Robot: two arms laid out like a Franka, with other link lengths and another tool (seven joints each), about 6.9 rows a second.
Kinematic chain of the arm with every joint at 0, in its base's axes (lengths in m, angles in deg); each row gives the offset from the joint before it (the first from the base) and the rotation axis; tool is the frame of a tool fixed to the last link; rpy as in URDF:
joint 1: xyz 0 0 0.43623 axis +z
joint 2: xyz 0 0 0 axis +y
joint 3: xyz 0 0 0.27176 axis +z
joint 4: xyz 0.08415 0 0 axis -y
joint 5: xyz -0.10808 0 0.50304 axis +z
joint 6: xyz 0 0 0 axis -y
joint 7: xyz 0.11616 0 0 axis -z
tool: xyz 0.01 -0.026 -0.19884 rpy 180 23.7 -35.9
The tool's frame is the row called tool.
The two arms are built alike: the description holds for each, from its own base.
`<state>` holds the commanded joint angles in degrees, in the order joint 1, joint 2, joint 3, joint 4, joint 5, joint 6, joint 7, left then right.
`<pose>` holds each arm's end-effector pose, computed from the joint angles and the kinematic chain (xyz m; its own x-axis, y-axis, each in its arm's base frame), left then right.
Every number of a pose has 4 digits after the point.
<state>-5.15 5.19 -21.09 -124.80 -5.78 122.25 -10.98 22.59 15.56 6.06 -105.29 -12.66 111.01 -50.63</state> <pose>0.5833 -0.3304 0.2516 0.5433 -0.7000 -0.4635 -0.7279 -0.6679 0.1555 0.6763 0.3274 0.2945 0.5753 0.5742 -0.5825 0.7561 -0.6450 0.1109</pose>
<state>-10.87 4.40 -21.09 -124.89 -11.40 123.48 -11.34 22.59 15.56 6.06 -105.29 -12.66 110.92 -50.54</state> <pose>0.5509 -0.3975 0.2645 0.5195 -0.7476 -0.4138 -0.7451 -0.6334 0.2090 0.6761 0.3272 0.2944 0.5757 0.5726 -0.5836 0.7551 -0.6462 0.1109</pose>
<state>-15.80 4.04 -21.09 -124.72 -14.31 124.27 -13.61 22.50 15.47 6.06 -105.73 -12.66 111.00 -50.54</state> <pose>0.5191 -0.4497 0.2732 0.5067 -0.7679 -0.3918 -0.7514 -0.6162 0.2361 0.6744 0.3251 0.2911 0.5740 0.5707 -0.5873 0.7548 -0.6468 0.1092</pose>
